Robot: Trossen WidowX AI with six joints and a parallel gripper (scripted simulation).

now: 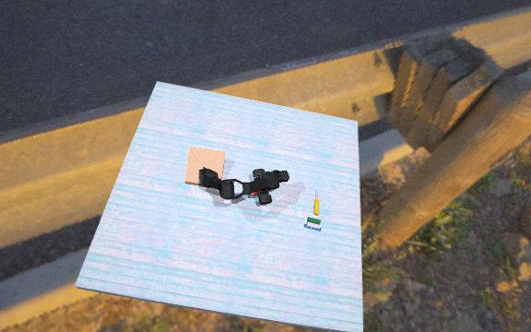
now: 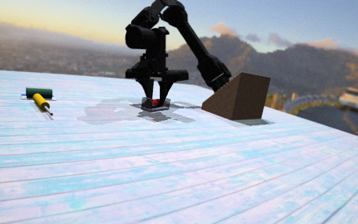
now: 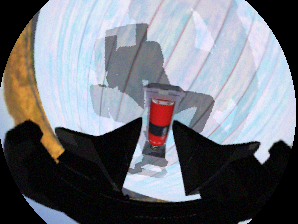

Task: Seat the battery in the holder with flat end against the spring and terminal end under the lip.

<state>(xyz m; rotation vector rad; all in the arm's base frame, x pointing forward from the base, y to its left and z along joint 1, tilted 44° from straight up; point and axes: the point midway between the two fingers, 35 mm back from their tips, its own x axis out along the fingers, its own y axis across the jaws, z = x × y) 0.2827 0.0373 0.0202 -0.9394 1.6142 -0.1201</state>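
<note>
Right now the battery is right at my gripper tip. From my gripper tip the other things lie so: yellow screwdriver (31 cm ahead, 6 cm to the left, 1 cm below).
</note>
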